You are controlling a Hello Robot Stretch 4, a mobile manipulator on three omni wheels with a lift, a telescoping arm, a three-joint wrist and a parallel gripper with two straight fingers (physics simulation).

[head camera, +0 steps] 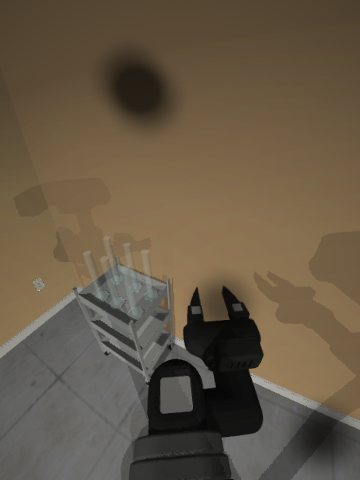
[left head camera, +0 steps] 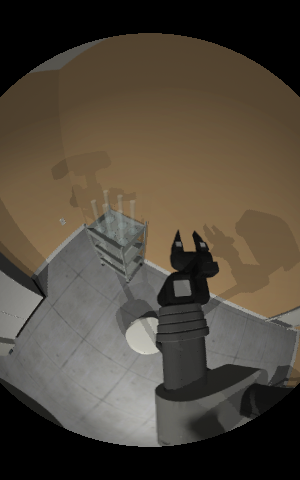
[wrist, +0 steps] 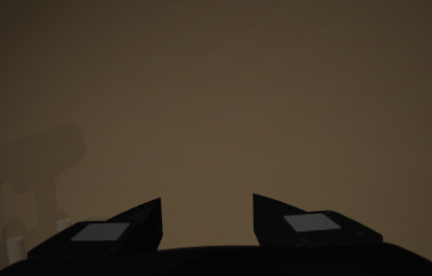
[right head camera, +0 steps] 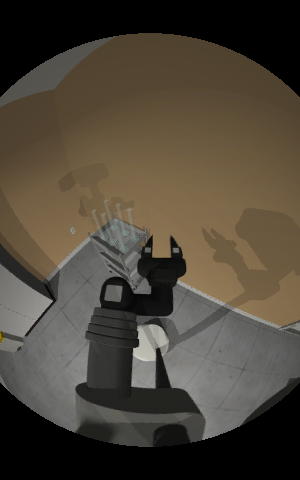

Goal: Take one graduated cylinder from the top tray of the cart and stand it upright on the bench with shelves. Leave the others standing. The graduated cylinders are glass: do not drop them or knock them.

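Places are measured from the robot's base along level axes (x right, y back, z down), in metres.
Where they show: gripper, fingertip midpoint: (head camera: 209,289) (left head camera: 185,231) (wrist: 207,214) (right head camera: 160,236); robot's base at its link origin: (left head camera: 145,334) (right head camera: 148,341).
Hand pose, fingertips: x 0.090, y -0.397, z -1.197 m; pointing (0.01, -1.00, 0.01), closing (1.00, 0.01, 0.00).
Observation:
Each offset is from my fingertips to the top centre of the thing. "pt": to the spot under its first point.
Several tall clear graduated cylinders @[dx -0.222, dy -0.499, dz +0.227 m] (head camera: 145,265) (left head camera: 132,209) (right head camera: 130,216) stand upright on the top tray of the grey cart (head camera: 139,350) (left head camera: 126,262) (right head camera: 107,248). Two pale cylinder tops @[pt dx -0.516, dy -0.492, dz +0.241 m] (wrist: 16,246) show at the lower left of the wrist view. My gripper (head camera: 210,288) (left head camera: 187,232) (right head camera: 162,238) (wrist: 207,214) is open, with nothing between its fingers. In the head view it appears to the right of the cart, apart from the cylinders, fingers pointing toward the wall. The bench with shelves does not show.
The cart stands near the corner of the orange-brown wall (head camera: 240,175) (wrist: 210,100). A light cabinet (left head camera: 15,307) (right head camera: 20,300) is at the left edge. A small wall outlet @[dx -1.290, dy -0.912, dz +0.767 m] (head camera: 38,284) is left of the cart. My round white base (left head camera: 142,337) (right head camera: 151,345) is below the arm.

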